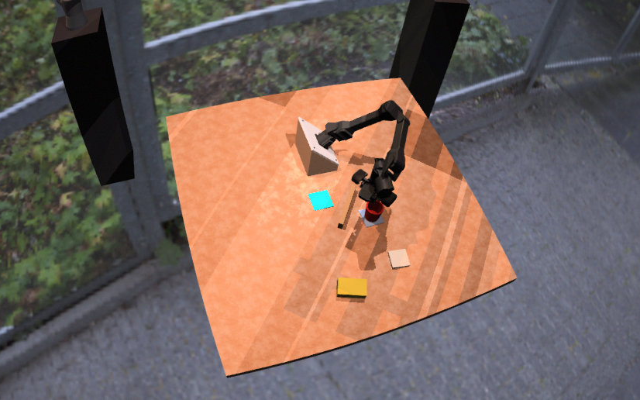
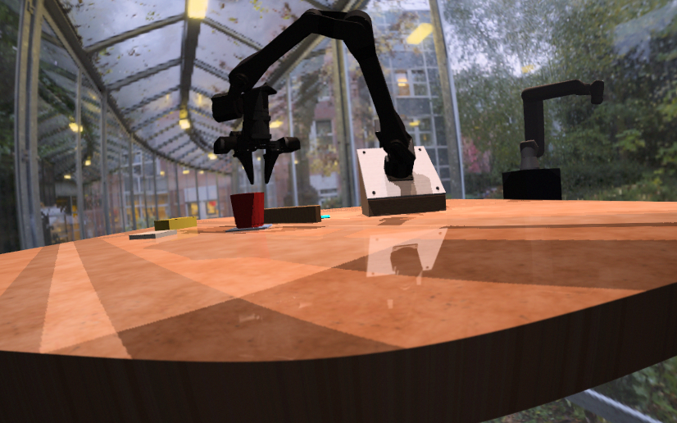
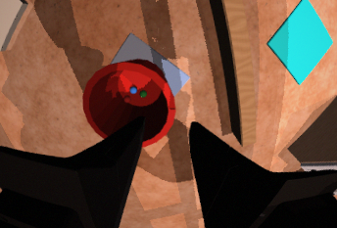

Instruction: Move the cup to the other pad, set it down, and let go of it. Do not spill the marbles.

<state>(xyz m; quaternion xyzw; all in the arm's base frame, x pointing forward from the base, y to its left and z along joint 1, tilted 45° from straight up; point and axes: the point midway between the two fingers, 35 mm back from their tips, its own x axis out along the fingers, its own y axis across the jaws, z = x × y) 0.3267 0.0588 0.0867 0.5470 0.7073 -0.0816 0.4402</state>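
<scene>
Now: the red cup 5 cm below my gripper tip, 3 cm ahead of it and 2 cm to the left of it. Round my gripper tip: wooden bar (8 cm below, 7 cm to the right, 4 cm behind); then pale blue pad (10 cm below, 3 cm ahead, 2 cm to the left); then teal pad (16 cm to the right, 10 cm below, 10 cm behind).
</scene>
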